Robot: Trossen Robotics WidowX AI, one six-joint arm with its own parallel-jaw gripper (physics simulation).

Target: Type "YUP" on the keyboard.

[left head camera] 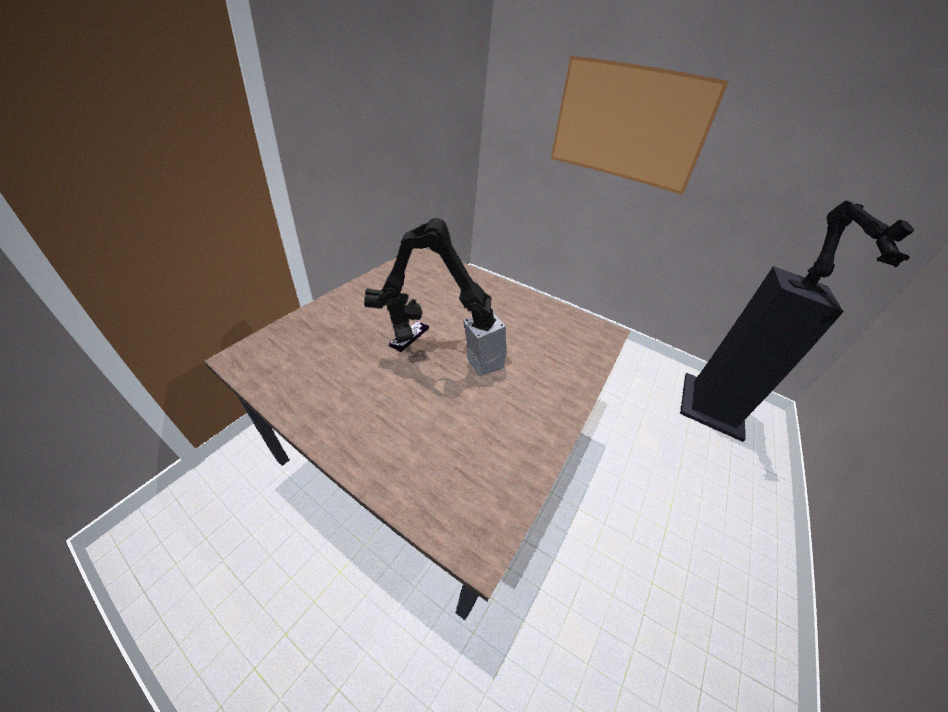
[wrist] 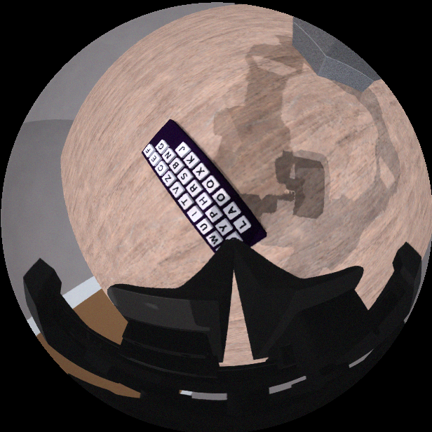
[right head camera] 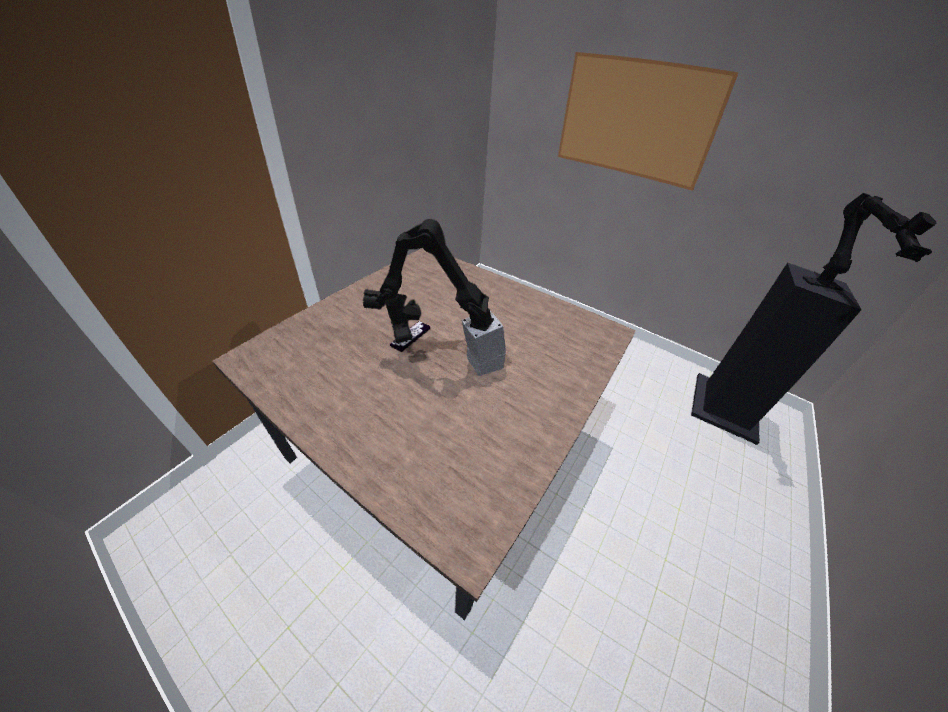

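Pixels of known places: arm's base, link origin: (left head camera: 484, 322) (right head camera: 481, 322).
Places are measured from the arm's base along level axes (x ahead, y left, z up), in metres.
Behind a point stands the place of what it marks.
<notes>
A small dark purple keyboard (left head camera: 418, 330) @(x 0.302, y -0.016, z -0.187 m) (right head camera: 419, 331) @(x 0.301, y -0.013, z -0.190 m) (wrist: 202, 186) with white letter keys lies on the table. In the wrist view it runs diagonally, its letters turned. The Y key (wrist: 223, 228), the U key (wrist: 203, 226) and the P key (wrist: 213, 214) show near its lower end. My gripper (left head camera: 402, 338) @(x 0.300, y 0.088, z -0.128 m) (right head camera: 400, 339) @(x 0.300, y 0.088, z -0.128 m) (wrist: 231, 244) is shut and empty, pointing down over that end. Its tips partly cover the key beside Y and W in the wrist view. Whether they touch it, I cannot tell.
The arm's grey base block (left head camera: 486, 348) @(x -0.040, y 0.040, z -0.069 m) (right head camera: 485, 350) @(x -0.043, y 0.035, z -0.081 m) (wrist: 332, 55) stands on the brown table (left head camera: 459, 459) @(x -0.157, y 0.389, z -0.205 m) (right head camera: 452, 452) @(x -0.139, y 0.373, z -0.205 m) (wrist: 150, 90). A dark pedestal (left head camera: 754, 356) (right head camera: 766, 356) carrying another small arm (left head camera: 827, 241) (right head camera: 844, 237) stands on the floor at the right.
</notes>
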